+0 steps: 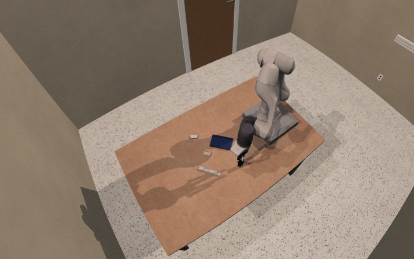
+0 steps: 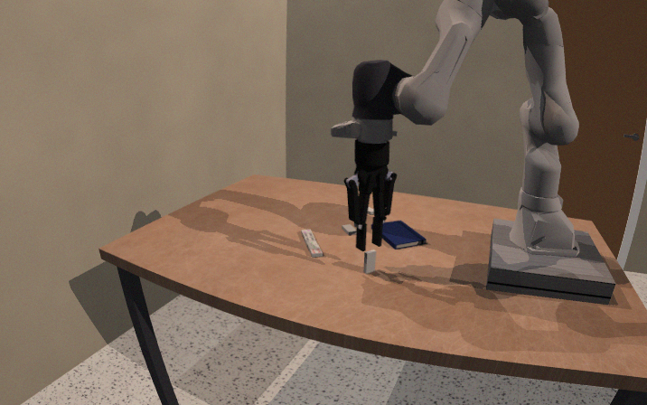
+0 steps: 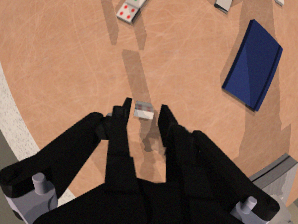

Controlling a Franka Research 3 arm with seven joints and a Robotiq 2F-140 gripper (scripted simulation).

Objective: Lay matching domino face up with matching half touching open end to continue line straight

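My hand is 7 cm above the domino and 1 cm past it. From my hand the other things lie so: dark blue book 23 cm to the right, 9 cm below, 1 cm behind.
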